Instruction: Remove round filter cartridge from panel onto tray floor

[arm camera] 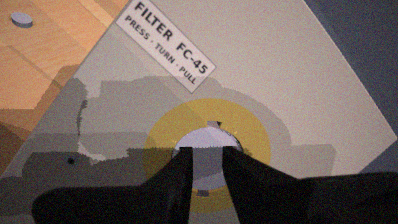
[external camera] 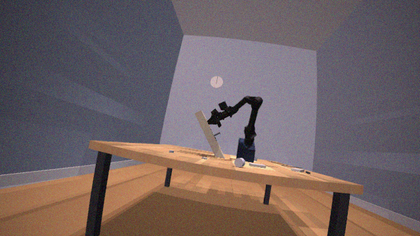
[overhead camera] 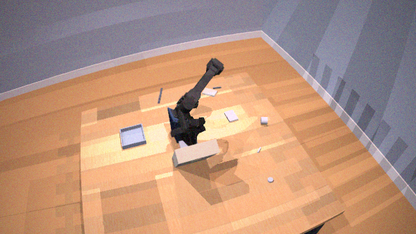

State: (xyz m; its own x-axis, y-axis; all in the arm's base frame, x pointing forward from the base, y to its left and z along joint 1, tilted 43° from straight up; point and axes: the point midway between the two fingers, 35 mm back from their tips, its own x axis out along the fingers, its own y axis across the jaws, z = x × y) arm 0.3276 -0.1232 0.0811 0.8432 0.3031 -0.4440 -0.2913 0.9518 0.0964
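Now: gripper tip 1 cm short of the filter cartridge and 1 cm above it. Also, from my gripper tip: grey service panel (4 cm behind, 8 cm below); small stick (3 cm behind, 39 cm to the left, 25 cm below); blue-rimmed tray (45 cm behind, 24 cm to the right, 25 cm below).
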